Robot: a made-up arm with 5 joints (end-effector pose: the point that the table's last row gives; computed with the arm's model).
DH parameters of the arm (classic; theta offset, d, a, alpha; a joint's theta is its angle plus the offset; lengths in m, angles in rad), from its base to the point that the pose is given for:
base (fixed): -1.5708 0.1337 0 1.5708
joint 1: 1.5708 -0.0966 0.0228 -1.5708
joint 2: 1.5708 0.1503 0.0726 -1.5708
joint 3: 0 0.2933 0.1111 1.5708
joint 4: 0 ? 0.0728 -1.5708
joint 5: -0.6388 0 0.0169 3.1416
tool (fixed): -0.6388 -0.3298 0 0
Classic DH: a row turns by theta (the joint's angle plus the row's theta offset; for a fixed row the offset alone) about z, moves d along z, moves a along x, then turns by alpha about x.
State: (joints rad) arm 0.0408 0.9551 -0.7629 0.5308 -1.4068
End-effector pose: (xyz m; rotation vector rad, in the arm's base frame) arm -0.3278 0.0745 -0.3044 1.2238 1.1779 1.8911
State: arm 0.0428 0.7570 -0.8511 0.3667 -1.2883
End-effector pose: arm -0.2099 0.1158 -0.4194 0.8867 0.9105 1.9892
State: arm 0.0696 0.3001 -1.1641 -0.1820 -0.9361
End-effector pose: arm 0.1478 0.2974 -0.5144 0.2935 0.0349 2.0550
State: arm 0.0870 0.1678 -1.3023 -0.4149 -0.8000
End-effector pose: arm 0.2305 0.3795 -0.4744 0.2419 -0.2926 2.0461
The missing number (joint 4, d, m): -0.0955
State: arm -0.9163 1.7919 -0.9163 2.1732 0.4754
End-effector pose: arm -0.0830 -0.0808 0.1026 1.0517 -1.4035 -2.3623
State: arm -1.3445 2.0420 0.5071 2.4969 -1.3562
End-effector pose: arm 0.0750 -0.0964 0.3079 -0.4490 -1.8391 0.2742
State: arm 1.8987 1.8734 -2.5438 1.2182 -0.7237
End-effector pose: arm -0.4377 -0.1159 0.0477 1.3984 2.2790 1.0391
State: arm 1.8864 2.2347 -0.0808 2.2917 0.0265
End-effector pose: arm 0.0558 0.1739 0.0252 -1.2982 -1.2520 1.5139
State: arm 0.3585 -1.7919 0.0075 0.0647 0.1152
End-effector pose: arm 0.6548 0.1995 0.4898 -0.1584 -1.7146 0.2190
